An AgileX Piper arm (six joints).
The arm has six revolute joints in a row. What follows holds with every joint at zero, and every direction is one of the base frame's.
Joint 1 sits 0.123 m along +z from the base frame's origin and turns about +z.
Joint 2 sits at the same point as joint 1 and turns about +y.
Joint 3 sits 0.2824 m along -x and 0.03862 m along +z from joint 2 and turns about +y.
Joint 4 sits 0.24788 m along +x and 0.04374 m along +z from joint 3 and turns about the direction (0.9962, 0, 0.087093).
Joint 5 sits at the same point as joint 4 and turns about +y.
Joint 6 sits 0.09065 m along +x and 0.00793 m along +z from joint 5 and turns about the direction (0.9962, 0, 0.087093).
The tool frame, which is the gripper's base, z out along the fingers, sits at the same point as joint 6; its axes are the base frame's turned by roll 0, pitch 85 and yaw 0 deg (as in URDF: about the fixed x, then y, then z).
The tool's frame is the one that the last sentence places.
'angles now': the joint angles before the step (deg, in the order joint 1, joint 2, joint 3, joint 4, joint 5, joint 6). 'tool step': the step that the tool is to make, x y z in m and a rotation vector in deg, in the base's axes. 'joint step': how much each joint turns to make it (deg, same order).
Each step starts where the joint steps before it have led.
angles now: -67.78, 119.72, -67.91, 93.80, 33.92, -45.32
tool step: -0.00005, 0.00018, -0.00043, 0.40, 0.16, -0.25
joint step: 0.04, 0.00, 0.00, -0.40, -0.22, 0.74
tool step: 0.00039, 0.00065, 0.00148, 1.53, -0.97, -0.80
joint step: 0.00, -0.18, 0.00, -0.28, 0.46, 2.26
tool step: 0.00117, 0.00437, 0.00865, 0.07, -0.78, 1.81
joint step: 0.06, -1.36, 0.23, -2.11, 1.72, 1.67
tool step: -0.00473, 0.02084, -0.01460, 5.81, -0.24, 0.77
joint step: 0.10, -0.60, 4.97, -0.12, 2.23, 1.58
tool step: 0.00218, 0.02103, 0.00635, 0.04, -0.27, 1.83
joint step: 1.46, -3.30, 4.29, 1.21, 0.47, -1.69
